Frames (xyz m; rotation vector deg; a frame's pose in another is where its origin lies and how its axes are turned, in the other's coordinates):
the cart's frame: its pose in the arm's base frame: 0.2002 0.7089 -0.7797 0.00 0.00 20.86
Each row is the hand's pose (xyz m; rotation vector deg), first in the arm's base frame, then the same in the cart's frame.
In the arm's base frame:
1: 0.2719 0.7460 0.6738 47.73 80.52 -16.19
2: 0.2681 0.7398 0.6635 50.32 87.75 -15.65
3: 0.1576 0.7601 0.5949 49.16 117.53 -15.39
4: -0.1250 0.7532 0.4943 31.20 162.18 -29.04
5: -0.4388 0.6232 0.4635 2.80 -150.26 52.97
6: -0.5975 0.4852 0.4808 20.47 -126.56 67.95
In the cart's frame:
1: 0.0802 0.0091 1.4535 62.35 71.50 -32.11
2: 0.0745 0.0047 1.4432 66.23 78.20 -30.70
3: -0.0216 0.0630 1.3746 70.48 108.00 -26.71
4: -0.2881 0.1572 1.2740 61.22 156.86 -32.46
5: -0.6276 0.1475 1.2432 -23.73 -143.90 45.45
6: -0.8251 0.0750 1.2605 -2.68 -123.54 56.45

